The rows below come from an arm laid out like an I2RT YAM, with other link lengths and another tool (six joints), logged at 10 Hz.
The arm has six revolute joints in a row. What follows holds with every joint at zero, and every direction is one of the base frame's. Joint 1 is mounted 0.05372 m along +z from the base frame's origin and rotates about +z. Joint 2 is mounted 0.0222 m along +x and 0.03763 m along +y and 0.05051 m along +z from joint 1 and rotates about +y. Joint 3 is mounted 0.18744 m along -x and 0.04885 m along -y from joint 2 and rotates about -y. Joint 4 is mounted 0.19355 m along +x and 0.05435 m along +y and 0.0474 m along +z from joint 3 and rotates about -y. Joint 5 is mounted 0.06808 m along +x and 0.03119 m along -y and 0.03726 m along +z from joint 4 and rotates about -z. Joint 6 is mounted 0.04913 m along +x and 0.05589 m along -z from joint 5 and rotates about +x. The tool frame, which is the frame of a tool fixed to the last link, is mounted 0.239 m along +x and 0.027 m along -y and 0.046 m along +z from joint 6; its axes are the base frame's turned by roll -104.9, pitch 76.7 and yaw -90 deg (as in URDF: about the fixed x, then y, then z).
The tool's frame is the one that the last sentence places.
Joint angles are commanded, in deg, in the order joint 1, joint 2, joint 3, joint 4, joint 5, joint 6. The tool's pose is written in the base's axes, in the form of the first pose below.
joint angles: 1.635, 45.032, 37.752, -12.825, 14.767, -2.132
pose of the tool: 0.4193 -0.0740 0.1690 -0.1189 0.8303 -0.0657 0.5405
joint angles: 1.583, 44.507, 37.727, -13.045, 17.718, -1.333
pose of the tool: 0.4132 -0.0891 0.1727 -0.0975 0.8307 -0.0827 0.5419
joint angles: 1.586, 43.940, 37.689, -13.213, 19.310, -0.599
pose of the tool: 0.4092 -0.0971 0.1760 -0.0839 0.8293 -0.0904 0.5450
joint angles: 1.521, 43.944, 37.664, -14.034, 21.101, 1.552
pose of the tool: 0.4035 -0.1075 0.1718 -0.0602 0.8326 -0.0926 0.5428
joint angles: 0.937, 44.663, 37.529, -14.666, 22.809, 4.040
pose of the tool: 0.3972 -0.1211 0.1630 -0.0316 0.8378 -0.0954 0.5367
